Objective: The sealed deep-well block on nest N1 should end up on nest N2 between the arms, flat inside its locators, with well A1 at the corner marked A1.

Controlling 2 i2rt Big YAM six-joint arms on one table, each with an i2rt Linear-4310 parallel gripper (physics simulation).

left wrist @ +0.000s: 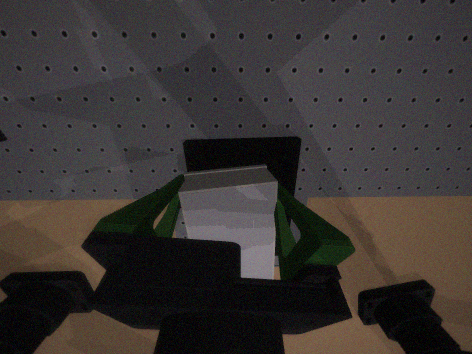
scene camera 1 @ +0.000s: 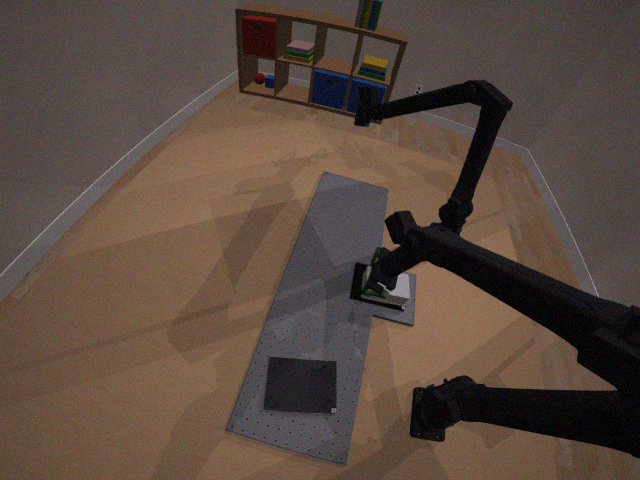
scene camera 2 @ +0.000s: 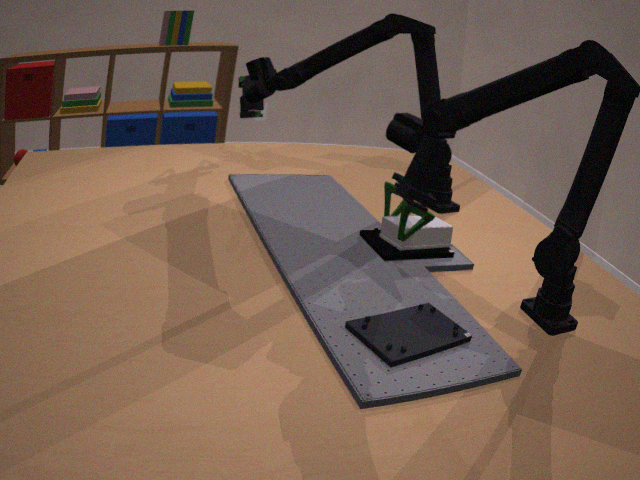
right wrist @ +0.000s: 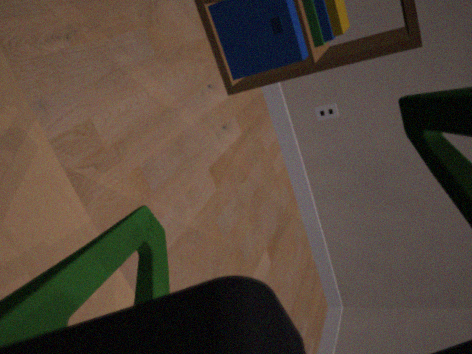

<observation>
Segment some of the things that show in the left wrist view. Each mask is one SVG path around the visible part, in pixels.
The left gripper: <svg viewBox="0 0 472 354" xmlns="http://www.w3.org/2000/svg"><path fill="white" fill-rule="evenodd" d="M81 245L82 249L106 270L87 307L132 328L160 330L153 354L285 354L282 334L303 334L353 318L338 281L341 279L341 275L337 268L338 264L355 252L350 238L299 202L279 183L274 220L281 280L241 278L241 247L235 242L172 238L181 206L178 191L185 181L184 174L180 174L157 191L101 218ZM285 209L300 231L301 236L297 243L289 227ZM168 205L165 214L156 228L153 229L155 219Z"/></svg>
A white block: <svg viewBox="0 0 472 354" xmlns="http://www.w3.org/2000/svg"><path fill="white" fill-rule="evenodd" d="M184 172L185 181L180 187L178 194L188 239L235 242L241 247L241 278L274 280L276 238L274 211L277 202L278 181L269 172L267 165Z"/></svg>
</observation>
